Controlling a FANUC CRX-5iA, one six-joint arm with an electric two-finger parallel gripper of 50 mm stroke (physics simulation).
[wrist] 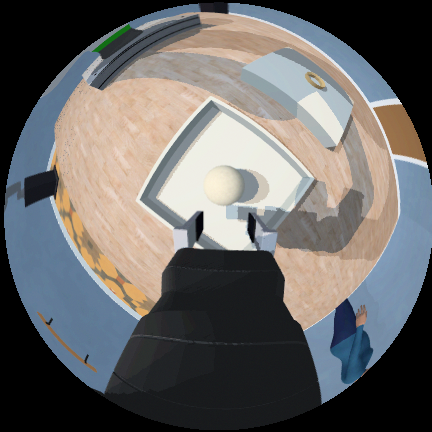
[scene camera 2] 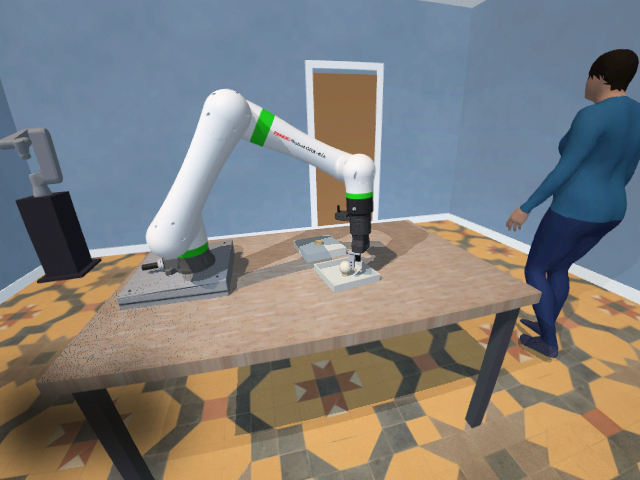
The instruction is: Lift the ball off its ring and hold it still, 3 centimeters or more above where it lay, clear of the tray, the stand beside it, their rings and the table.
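Frame: origin at the arm's base, x right, y up, z back, level; centimetres.
Seen in the pictures: gripper, fingertip midpoint: [wrist: 225,220] [scene camera 2: 355,264]; arm's base, origin of the base link: [scene camera 2: 196,264].
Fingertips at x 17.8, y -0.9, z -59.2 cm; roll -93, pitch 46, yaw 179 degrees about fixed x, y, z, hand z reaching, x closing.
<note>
Pixels of each thing's top centre, then the offset from my fingertips to it. "pt": a spot on its surface instead.
- cream ball, middle of its top: [wrist: 223,186] [scene camera 2: 345,261] dz +2.8, dx -2.6, dy +0.4 cm
- shallow white tray, middle of its top: [wrist: 223,184] [scene camera 2: 345,268] dz +2.9, dx -2.6, dy -2.8 cm
- empty tan ring, surface spot: [wrist: 308,78] pt dz +7.0, dx -27.3, dy -1.1 cm
The cream ball [scene camera 2: 345,267] [wrist: 224,185] rests inside the shallow white tray [scene camera 2: 356,283] [wrist: 225,135]. A little of its tan ring [scene camera 2: 344,274] shows beneath it in the scene view; in the wrist view the ball hides that ring. My gripper [scene camera 2: 355,259] [wrist: 225,220] is open and empty, pointing down over the tray. In the wrist view the ball lies ahead of the fingertips, outside the gap between them. In the scene view the fingers are just right of the ball and close to it. Their exact height above the tray floor is hard to tell.
The grey stand [scene camera 2: 312,252] [wrist: 280,85] is beside the tray, with an empty tan ring [scene camera 2: 318,242] [wrist: 308,78] on top. The robot's base plate [scene camera 2: 175,290] is at the table's left. A person [scene camera 2: 589,160] [wrist: 352,350] stands beyond the table's right end.
</note>
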